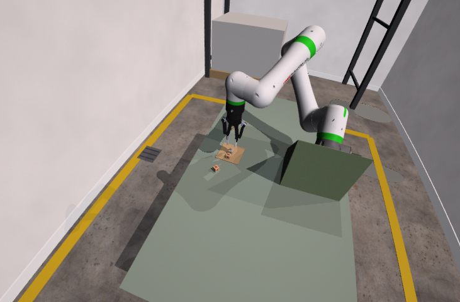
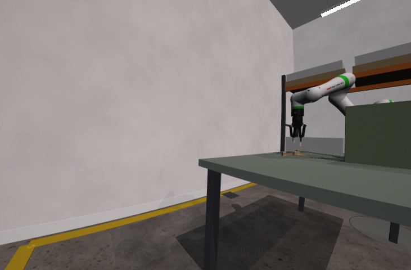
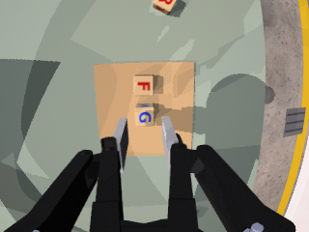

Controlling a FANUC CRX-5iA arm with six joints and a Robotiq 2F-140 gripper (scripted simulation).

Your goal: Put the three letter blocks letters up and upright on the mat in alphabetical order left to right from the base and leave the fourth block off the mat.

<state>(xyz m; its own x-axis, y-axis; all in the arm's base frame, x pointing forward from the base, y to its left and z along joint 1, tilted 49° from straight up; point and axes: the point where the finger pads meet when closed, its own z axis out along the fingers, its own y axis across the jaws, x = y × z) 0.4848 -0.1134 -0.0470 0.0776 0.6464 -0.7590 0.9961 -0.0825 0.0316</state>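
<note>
The R block is 4 cm ahead of my hand, 15 cm to the left of it and 9 cm below it. The rest, counted from my hand: tan mat 10 cm below.
</note>
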